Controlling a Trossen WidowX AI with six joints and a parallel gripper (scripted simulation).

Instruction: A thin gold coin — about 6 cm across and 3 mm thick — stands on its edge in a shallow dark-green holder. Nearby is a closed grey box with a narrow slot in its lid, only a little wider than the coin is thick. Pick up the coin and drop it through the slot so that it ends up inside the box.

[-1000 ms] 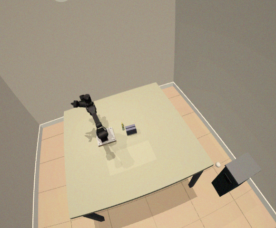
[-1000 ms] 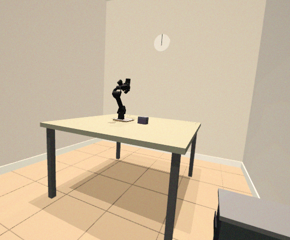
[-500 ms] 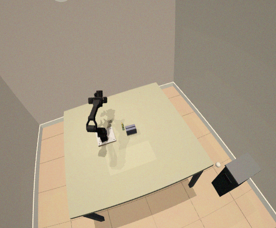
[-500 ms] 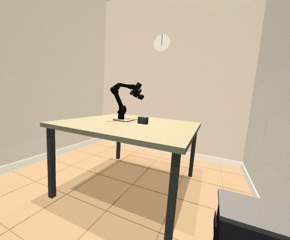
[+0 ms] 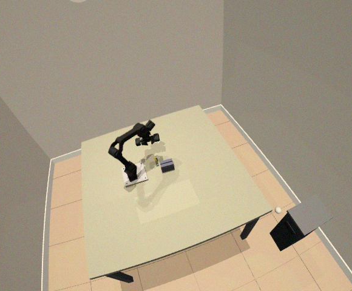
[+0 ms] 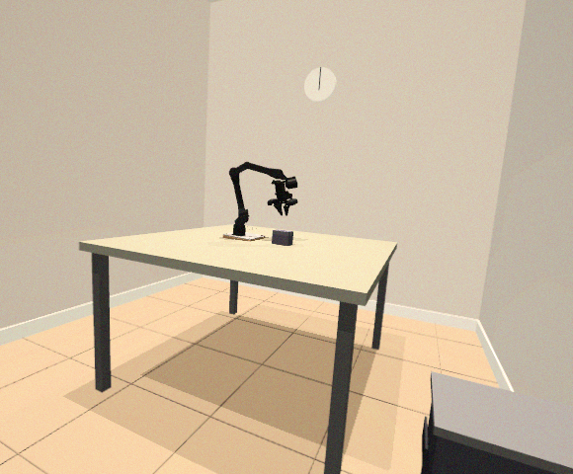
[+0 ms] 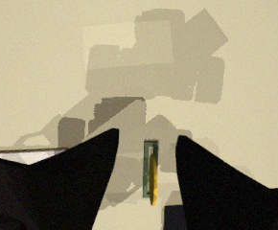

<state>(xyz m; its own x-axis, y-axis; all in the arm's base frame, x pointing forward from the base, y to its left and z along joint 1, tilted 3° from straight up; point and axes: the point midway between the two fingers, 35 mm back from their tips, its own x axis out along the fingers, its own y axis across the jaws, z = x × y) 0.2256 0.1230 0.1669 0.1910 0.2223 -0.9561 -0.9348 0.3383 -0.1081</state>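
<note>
Now: gripper tip 8 cm to the left of the gold coin and 11 cm above it.
</note>
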